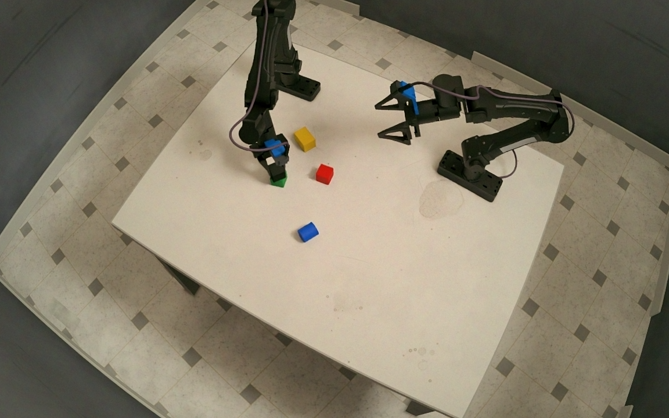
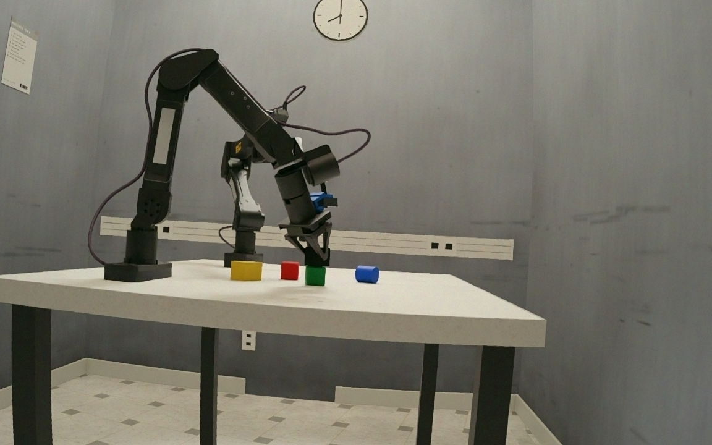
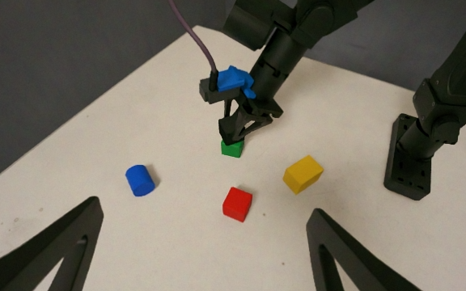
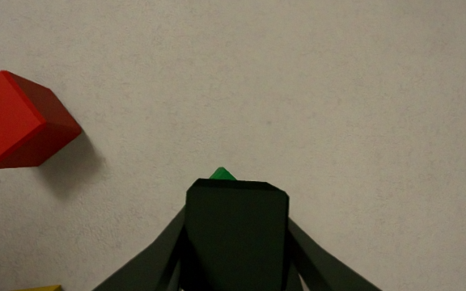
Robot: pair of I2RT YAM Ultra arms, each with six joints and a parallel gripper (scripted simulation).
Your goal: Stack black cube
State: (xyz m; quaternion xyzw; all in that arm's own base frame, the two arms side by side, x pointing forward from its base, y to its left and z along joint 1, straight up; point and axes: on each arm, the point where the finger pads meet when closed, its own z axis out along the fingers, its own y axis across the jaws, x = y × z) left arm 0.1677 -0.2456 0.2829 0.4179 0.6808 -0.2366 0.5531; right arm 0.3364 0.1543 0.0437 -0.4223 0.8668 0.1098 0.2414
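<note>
Right now the black cube is right at my right hand. Also, from my right hand: red cube 11 cm to the left, 8 cm behind, 4 cm below; green cube 4 cm below; yellow cube 15 cm behind, 4 cm below, 1 cm to the right.
</note>
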